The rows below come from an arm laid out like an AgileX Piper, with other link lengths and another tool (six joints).
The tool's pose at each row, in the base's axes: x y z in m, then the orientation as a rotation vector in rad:
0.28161 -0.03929 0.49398 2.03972 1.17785 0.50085
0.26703 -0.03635 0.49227 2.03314 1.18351 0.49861
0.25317 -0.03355 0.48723 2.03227 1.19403 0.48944
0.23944 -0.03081 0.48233 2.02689 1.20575 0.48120
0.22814 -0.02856 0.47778 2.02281 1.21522 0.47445
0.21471 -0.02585 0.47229 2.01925 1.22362 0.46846
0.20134 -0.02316 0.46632 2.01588 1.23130 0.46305
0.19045 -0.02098 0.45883 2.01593 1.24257 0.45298
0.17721 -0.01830 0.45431 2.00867 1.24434 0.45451
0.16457 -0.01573 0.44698 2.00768 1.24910 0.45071
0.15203 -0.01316 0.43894 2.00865 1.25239 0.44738
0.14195 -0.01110 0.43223 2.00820 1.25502 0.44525
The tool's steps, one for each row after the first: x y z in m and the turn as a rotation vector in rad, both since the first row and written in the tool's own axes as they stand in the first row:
-0.00483 -0.01073 -0.00926 -0.00218 0.00004 -0.00692
-0.00936 -0.02347 -0.01578 0.00399 -0.00161 -0.01583
-0.01387 -0.03601 -0.02229 0.00696 -0.00272 -0.02727
-0.01757 -0.04672 -0.02730 0.00964 -0.00362 -0.03640
-0.02194 -0.05952 -0.03321 0.01209 -0.00439 -0.04447
-0.02629 -0.07263 -0.03876 0.01425 -0.00504 -0.05187
-0.02979 -0.08526 -0.04152 0.02191 -0.00670 -0.06092
-0.03411 -0.09722 -0.04795 0.01666 -0.00591 -0.06495
-0.03816 -0.11088 -0.05208 0.01901 -0.00644 -0.06913
-0.04215 -0.12501 -0.05567 0.02210 -0.00704 -0.07142
-0.04535 -0.13655 -0.05839 0.02349 -0.00733 -0.07368

